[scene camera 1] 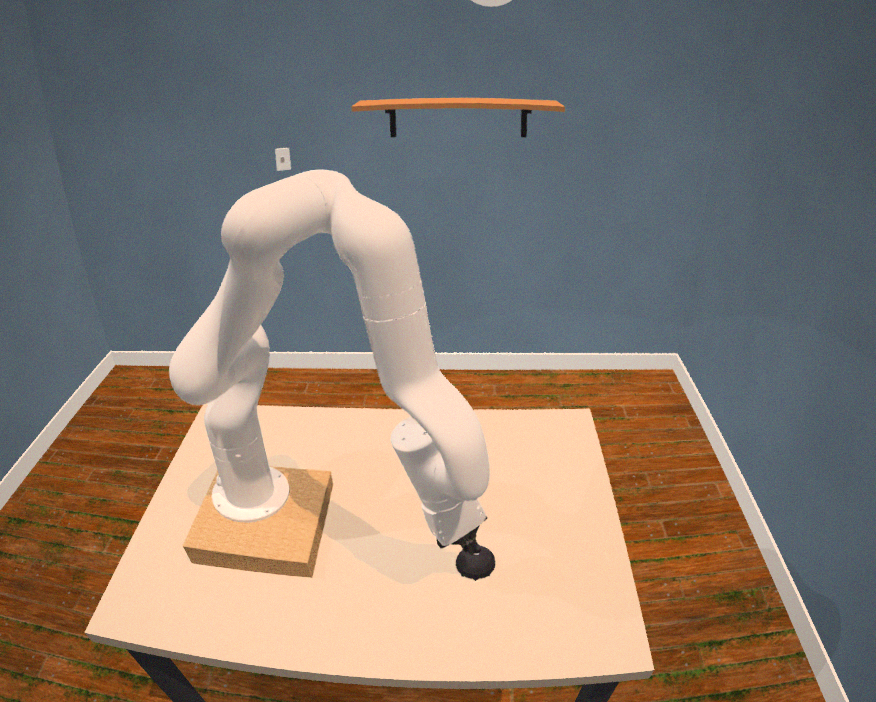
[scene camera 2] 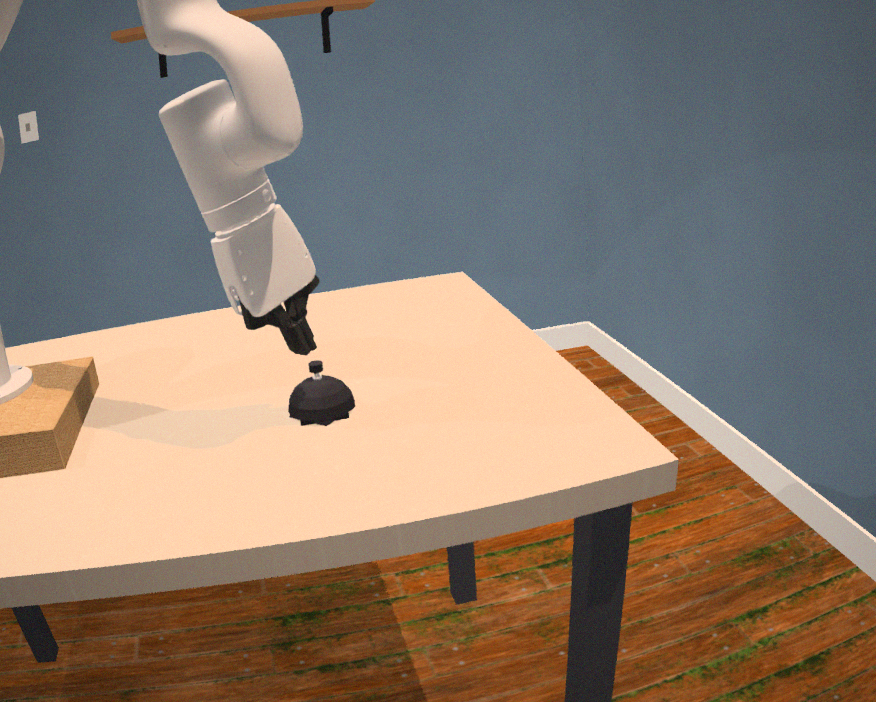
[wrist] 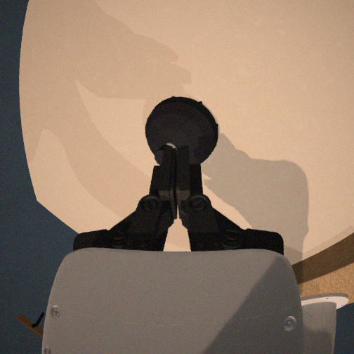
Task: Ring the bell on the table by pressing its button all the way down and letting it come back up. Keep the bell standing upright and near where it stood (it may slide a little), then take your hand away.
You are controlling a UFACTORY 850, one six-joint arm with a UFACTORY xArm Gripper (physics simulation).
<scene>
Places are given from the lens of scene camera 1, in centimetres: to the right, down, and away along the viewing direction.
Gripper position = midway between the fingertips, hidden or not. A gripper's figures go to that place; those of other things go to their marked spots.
my gripper (scene camera 1: pixel 471 549): 7, 39, 104
black dome-shaped bell (scene camera 1: pixel 480 565): 9, 44, 107
</scene>
